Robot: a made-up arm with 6 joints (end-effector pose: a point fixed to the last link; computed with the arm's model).
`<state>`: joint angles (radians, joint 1 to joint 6).
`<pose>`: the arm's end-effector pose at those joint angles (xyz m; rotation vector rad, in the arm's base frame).
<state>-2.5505 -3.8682 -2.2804 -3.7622 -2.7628 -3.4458</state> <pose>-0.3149 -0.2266 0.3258 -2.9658 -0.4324 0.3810</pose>
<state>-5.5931 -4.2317 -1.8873 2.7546 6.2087 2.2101</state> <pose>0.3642 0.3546 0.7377 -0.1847 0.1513 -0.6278</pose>
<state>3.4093 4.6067 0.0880 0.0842 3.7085 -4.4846</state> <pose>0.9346 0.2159 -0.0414 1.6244 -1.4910 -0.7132</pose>
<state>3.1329 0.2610 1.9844 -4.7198 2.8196 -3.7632</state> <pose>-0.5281 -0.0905 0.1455 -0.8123 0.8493 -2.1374</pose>
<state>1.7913 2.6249 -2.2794 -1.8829 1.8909 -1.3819</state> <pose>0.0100 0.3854 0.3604 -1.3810 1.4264 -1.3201</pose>
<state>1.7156 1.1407 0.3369 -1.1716 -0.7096 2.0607</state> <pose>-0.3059 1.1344 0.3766 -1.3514 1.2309 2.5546</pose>
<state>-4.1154 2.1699 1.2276 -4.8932 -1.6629 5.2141</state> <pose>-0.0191 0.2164 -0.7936 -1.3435 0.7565 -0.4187</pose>
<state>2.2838 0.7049 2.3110 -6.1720 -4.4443 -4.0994</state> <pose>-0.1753 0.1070 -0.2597 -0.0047 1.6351 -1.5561</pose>
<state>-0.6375 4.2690 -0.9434 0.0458 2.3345 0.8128</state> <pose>-0.4367 0.3871 -0.6308 -0.4300 -0.4518 0.1286</pose>
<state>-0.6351 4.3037 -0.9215 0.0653 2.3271 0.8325</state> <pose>-0.4665 0.4101 -0.6056 -0.4092 -0.4040 0.1347</pose>
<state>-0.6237 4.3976 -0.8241 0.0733 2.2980 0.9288</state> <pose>-0.5642 0.4731 -0.5149 -0.3204 -0.2634 0.2414</pose>
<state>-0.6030 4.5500 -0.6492 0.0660 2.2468 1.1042</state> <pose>-0.7055 0.5513 -0.3177 -0.1353 -0.0529 0.4556</pose>
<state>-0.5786 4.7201 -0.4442 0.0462 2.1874 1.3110</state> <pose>-0.8094 0.5906 -0.0418 0.1251 0.1408 0.7070</pose>
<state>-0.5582 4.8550 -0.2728 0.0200 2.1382 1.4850</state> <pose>-0.8372 0.5801 0.2024 0.3760 0.2531 0.9046</pose>
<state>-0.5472 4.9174 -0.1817 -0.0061 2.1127 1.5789</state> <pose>-0.8316 0.5596 0.3232 0.5191 0.2817 1.0047</pose>
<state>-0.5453 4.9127 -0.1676 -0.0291 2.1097 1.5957</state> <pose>-0.8337 0.5551 0.3272 0.5395 0.2608 1.0279</pose>
